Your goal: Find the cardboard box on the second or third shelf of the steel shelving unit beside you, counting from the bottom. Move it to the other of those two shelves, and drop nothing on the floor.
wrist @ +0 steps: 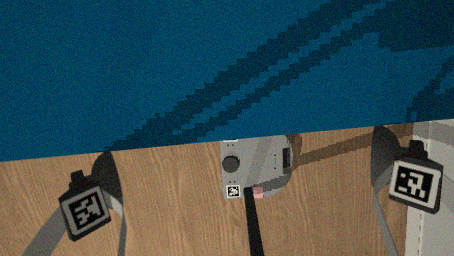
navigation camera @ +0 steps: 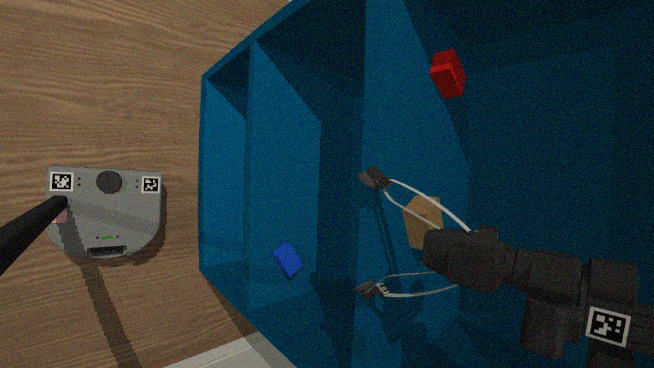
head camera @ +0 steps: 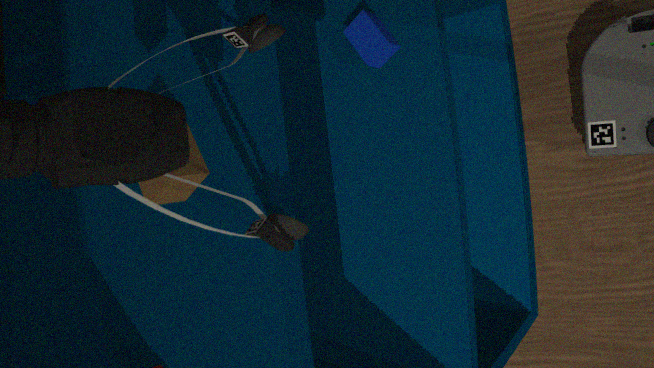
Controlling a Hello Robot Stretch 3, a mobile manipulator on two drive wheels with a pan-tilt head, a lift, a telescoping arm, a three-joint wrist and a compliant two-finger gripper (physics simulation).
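Places are measured from the robot's base along level axes (x back, y left, z down), in metres.
Pixels of known places: gripper, fingertip midpoint: (navigation camera: 358, 231) (head camera: 288, 131); robot's base, origin of the base link: (navigation camera: 109, 180).
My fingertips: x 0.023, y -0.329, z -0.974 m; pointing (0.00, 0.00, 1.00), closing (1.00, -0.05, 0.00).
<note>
Ahead of a thing's pixels: the offset from my fingertips to its top centre. "*": to the spot under its first point. Level surfaces: height alone.
The cardboard box {dy -0.154, dx -0.010, dz -0.067 m} (head camera: 170, 192) (navigation camera: 415, 235) is tan and sits on the third visible board from the floor side of the blue shelving unit {* dy -0.151, dx -0.073, dz +0.440 m} (head camera: 390, 175) (navigation camera: 280, 175) (wrist: 125, 65). The gripper body hides part of it in the head and navigation views; it does not show in the wrist view. My gripper (head camera: 275, 132) (navigation camera: 370, 233) (wrist: 241, 157) is open, with nothing between its fingers. In the head and navigation views its body overlaps the box and its fingertips reach past it toward the front edge of that board.
A blue block {dy -0.156, dx +0.191, dz +0.395 m} (head camera: 372, 40) (navigation camera: 287, 260) lies on the second board. A red block {dy -0.242, dx -0.344, dz -0.062 m} (navigation camera: 447, 75) is on the third board, apart from the cardboard box. My grey base (head camera: 610, 85) (navigation camera: 130, 210) (wrist: 252, 155) stands on the wooden floor {dz +0.974 m} (head camera: 590, 240) (navigation camera: 100, 100) (wrist: 170, 210) in front of the unit.
</note>
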